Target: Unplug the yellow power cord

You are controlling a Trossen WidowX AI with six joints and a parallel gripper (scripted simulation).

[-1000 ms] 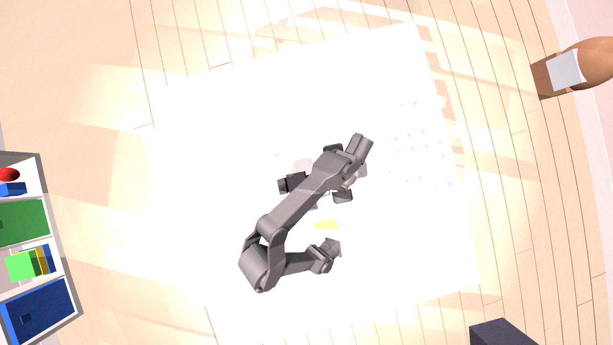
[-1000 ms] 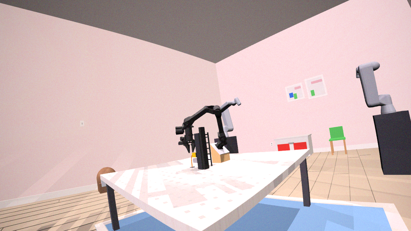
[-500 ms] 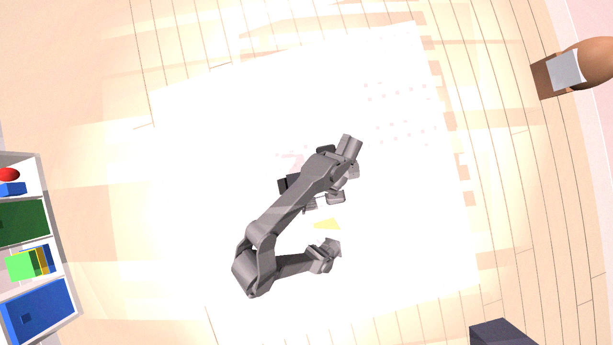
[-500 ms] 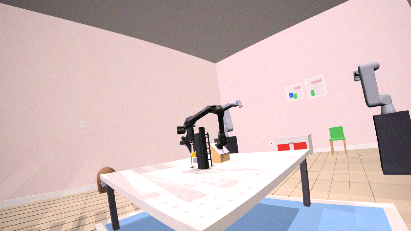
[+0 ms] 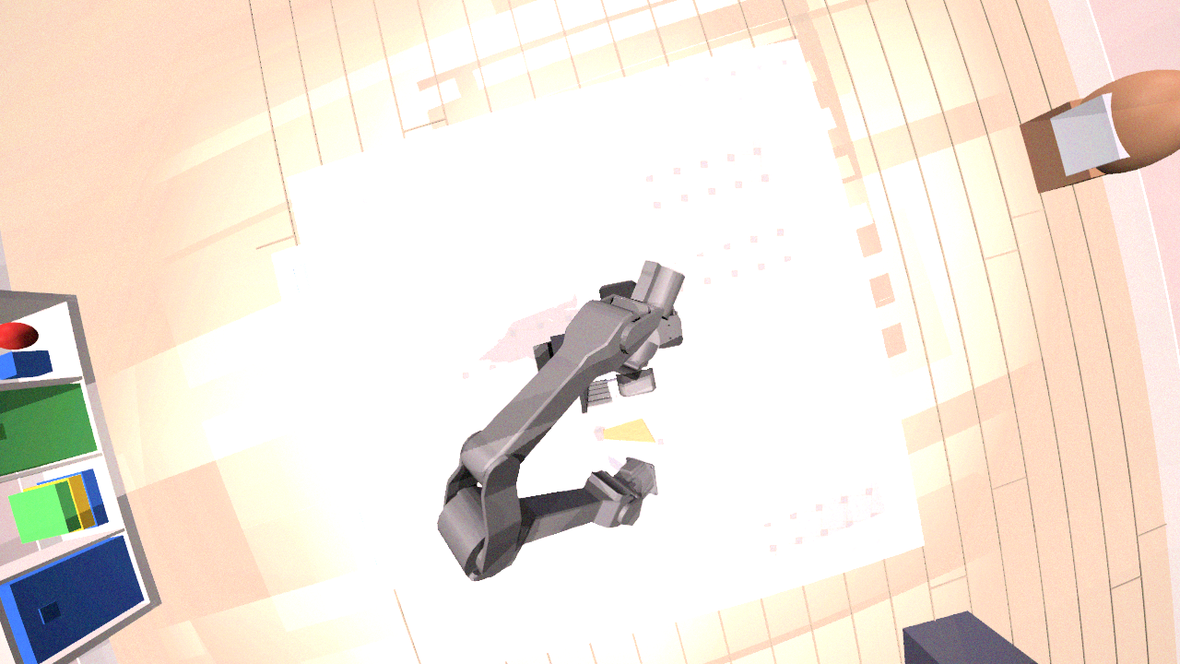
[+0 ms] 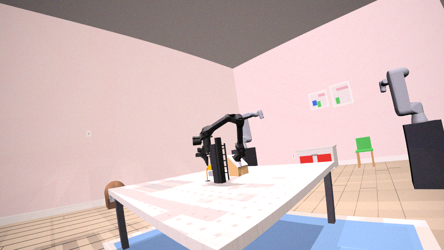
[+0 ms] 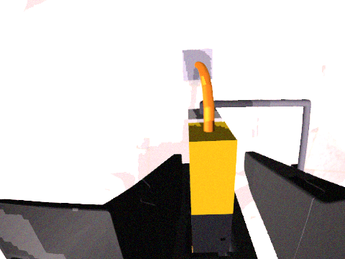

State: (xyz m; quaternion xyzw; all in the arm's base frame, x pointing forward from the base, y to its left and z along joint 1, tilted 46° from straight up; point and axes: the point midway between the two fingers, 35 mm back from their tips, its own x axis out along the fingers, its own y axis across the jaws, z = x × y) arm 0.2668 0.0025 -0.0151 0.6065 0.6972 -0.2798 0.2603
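The yellow plug is 30 mm to the left of my gripper tip and 10 mm below it.
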